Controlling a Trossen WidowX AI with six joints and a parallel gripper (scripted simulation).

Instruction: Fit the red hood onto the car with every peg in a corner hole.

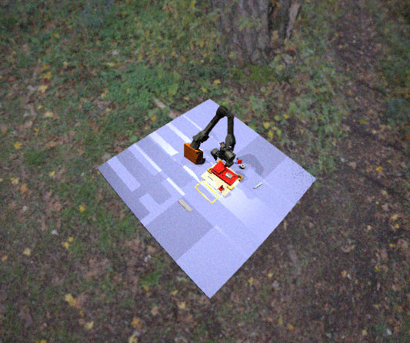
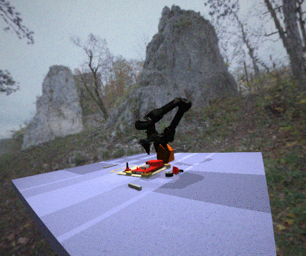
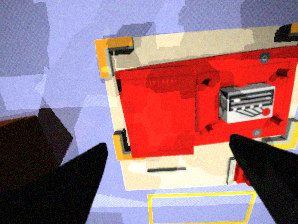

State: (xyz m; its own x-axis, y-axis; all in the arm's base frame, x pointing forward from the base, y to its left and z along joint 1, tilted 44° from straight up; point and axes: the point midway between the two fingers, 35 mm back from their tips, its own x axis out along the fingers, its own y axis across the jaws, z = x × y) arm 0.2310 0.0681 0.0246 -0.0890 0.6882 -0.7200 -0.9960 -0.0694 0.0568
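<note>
Now: the red hood 6 cm below my gripper tip. From my gripper tip the other things lie so: white wheel: 17 cm to the left, 11 cm ahead, 9 cm below.
</note>
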